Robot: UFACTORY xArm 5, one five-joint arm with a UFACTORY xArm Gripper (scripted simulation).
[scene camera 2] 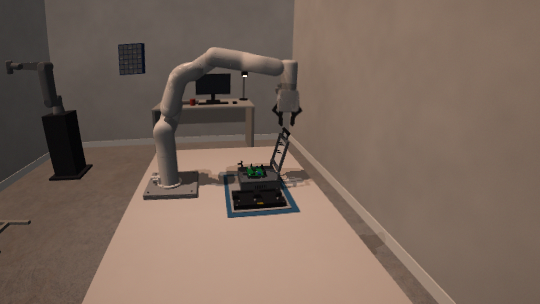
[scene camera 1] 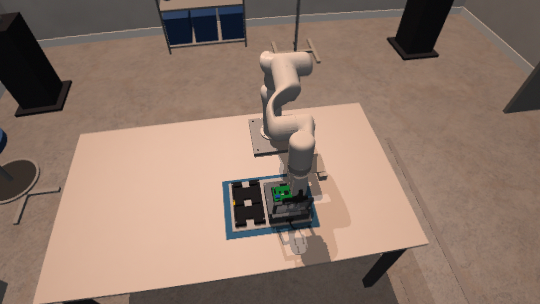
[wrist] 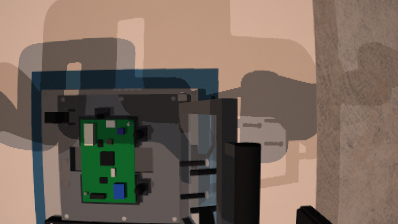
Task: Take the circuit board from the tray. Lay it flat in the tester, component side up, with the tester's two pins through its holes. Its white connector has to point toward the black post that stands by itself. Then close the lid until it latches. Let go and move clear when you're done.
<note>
I see a green circuit board (wrist: 107, 145).
</note>
